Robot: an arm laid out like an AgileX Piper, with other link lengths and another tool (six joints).
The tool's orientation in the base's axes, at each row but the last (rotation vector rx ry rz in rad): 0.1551 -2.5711 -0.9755; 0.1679 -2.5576 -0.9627; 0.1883 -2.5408 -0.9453; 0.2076 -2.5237 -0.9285; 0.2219 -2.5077 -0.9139; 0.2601 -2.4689 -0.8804; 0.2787 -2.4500 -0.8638; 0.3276 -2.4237 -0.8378
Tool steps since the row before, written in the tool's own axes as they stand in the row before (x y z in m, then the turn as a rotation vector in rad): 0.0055 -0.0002 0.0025 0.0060 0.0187 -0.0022; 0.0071 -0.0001 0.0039 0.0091 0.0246 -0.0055; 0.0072 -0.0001 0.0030 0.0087 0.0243 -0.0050; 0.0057 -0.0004 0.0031 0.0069 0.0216 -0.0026; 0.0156 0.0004 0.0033 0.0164 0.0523 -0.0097; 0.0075 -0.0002 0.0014 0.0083 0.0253 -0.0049; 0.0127 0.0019 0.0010 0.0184 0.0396 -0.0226; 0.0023 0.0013 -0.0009 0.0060 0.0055 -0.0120
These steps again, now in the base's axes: -0.0060 0.0001 -0.0001 -0.0041 0.0113 0.0157; -0.0081 0.0005 -0.0004 -0.0054 0.0130 0.0228; -0.0078 -0.0002 0.0003 -0.0052 0.0132 0.0221; -0.0065 -0.0001 -0.0004 -0.0047 0.0130 0.0181; -0.0153 -0.0025 0.0037 -0.0096 0.0297 0.0461; -0.0071 -0.0019 0.0019 -0.0048 0.0141 0.0226; -0.0113 -0.0025 0.0057 -0.0041 0.0124 0.0474; -0.0014 -0.0003 0.0024 0.0017 -0.0040 0.0138
